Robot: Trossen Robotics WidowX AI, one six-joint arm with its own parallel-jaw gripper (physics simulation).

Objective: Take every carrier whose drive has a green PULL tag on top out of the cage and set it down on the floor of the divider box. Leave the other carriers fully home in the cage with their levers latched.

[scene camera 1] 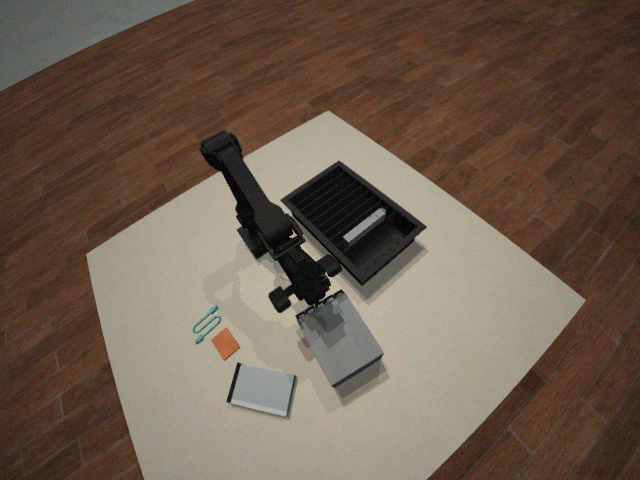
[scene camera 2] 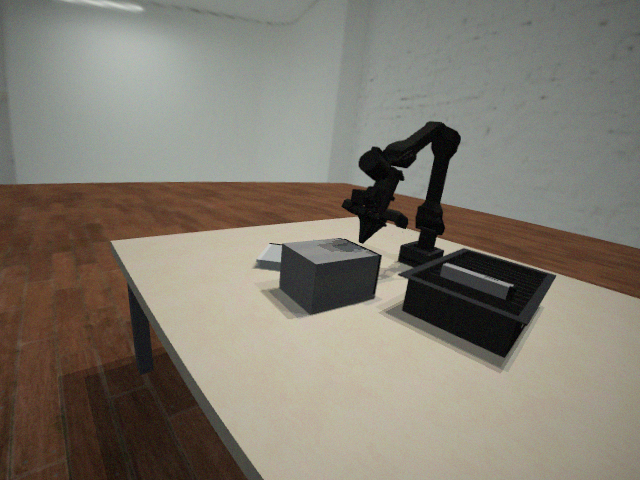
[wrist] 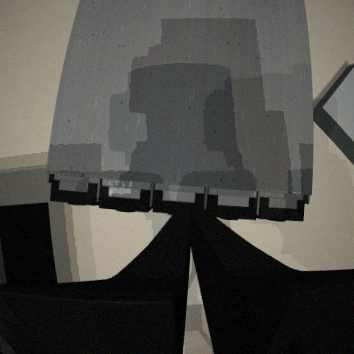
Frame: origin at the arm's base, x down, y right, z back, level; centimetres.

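Seen in the pictures: gripper, fingertip midpoint: [scene camera 1: 317,302] [scene camera 2: 360,242] [wrist: 188,211]; arm's base, origin of the base link: [scene camera 2: 425,247].
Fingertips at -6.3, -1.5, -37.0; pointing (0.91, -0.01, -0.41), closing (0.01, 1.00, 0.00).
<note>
Offsets run from my fingertips to a thing's top centre, as dx, dy, dz. "spot": to the spot under its first point.
The grey cage @(+0.5, +0.4, -9.6) [scene camera 1: 356,359] [scene camera 2: 330,284] [wrist: 90,100] stands on the table. The dark fronts of several carriers @(+0.8, -2.6, -8.5) [wrist: 125,202] line its near end in the wrist view. Green tags and lever states cannot be made out. My gripper [scene camera 1: 316,301] [scene camera 2: 363,240] [wrist: 188,211] is shut and empty, pointing down at the cage's front top edge, near the middle carrier. Whether the tips touch a carrier is unclear. The black divider box @(+3.2, -26.0, +20.2) [scene camera 1: 382,195] [scene camera 2: 454,321] stands beside the cage. A light grey block like a drive @(+1.2, -26.7, +12.3) [scene camera 1: 364,226] [scene camera 2: 475,280] is in it, beside the dividers.
A flat silver unit with a dark end @(+9.7, +25.4, -7.4) [scene camera 1: 263,390] [scene camera 2: 269,255] [wrist: 342,112] lies on the table beside the cage. An orange square @(spot: +11.9, +29.2, +9.9) [scene camera 1: 225,344] and a teal cable @(+11.5, +31.9, +19.4) [scene camera 1: 206,325] lie on the arm's side of it. The arm's base stands near the divider box.
</note>
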